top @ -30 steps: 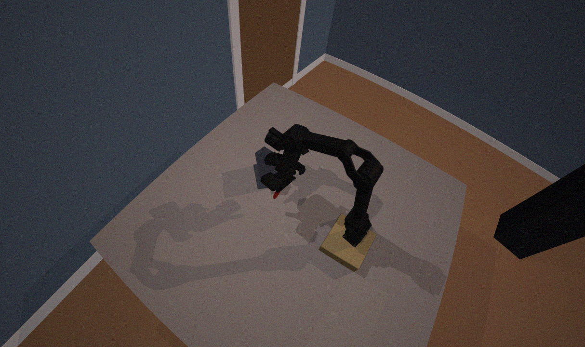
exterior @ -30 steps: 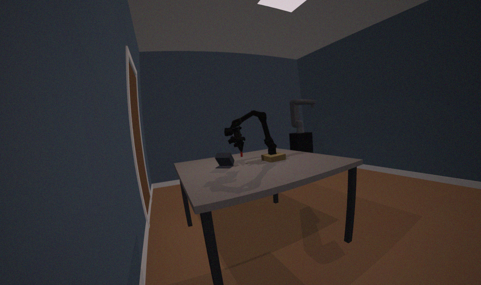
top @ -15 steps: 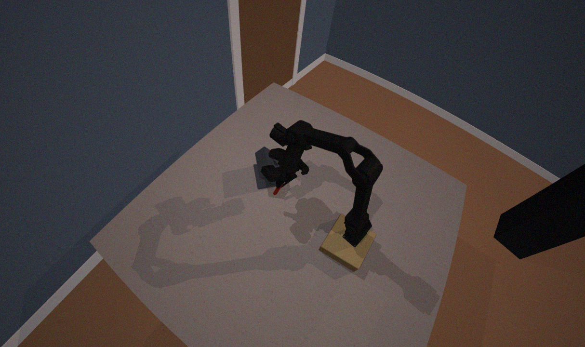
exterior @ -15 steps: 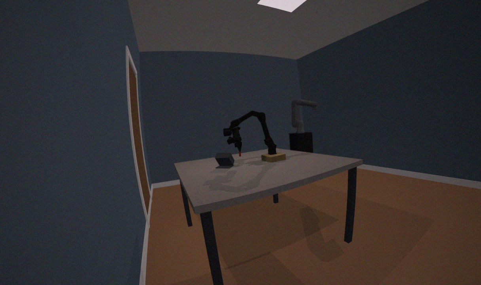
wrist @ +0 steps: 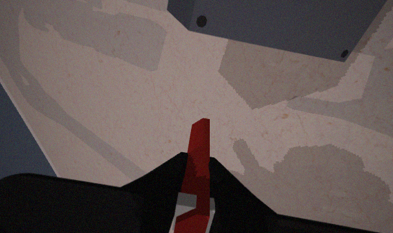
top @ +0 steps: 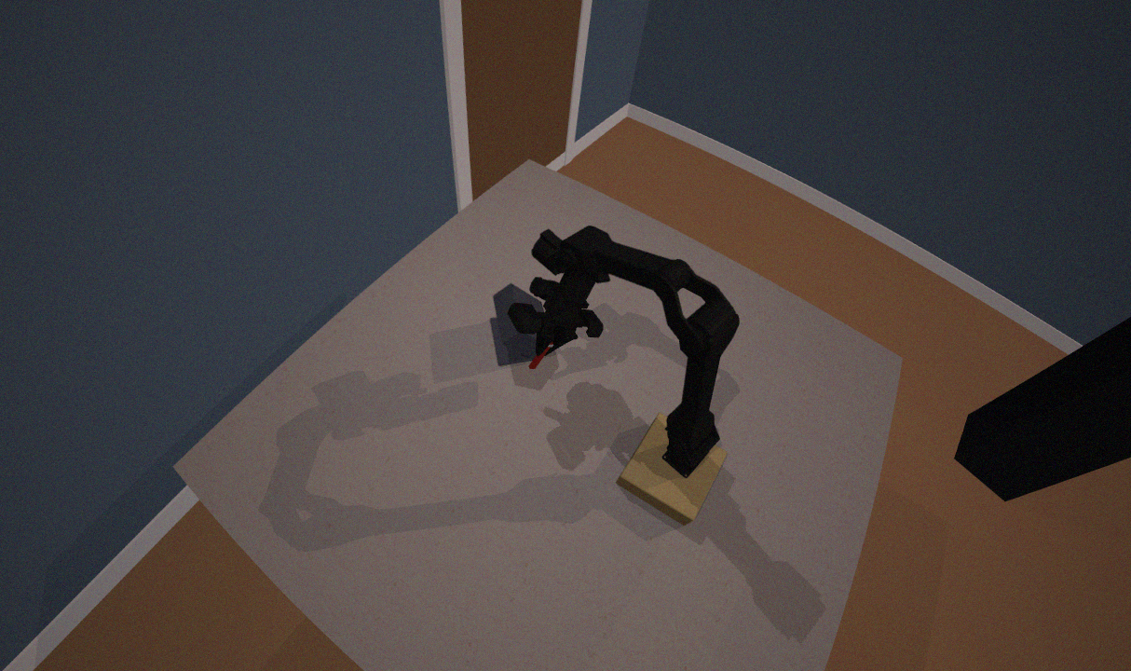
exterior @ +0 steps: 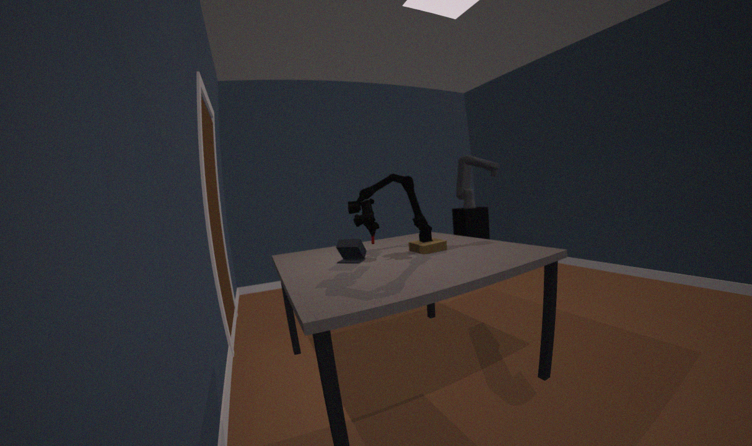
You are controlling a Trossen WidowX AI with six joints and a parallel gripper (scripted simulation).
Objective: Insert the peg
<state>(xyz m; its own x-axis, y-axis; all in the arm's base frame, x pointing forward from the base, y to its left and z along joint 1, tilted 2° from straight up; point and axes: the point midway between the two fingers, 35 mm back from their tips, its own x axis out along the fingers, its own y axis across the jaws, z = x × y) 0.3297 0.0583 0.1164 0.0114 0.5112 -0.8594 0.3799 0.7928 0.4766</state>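
The dark grey sloped panel is 110 mm ahead of my gripper tip, 60 mm to the right of it and 60 mm below it. From my gripper tip the other things lie so: red peg: 10 mm to the right, 20 mm above.
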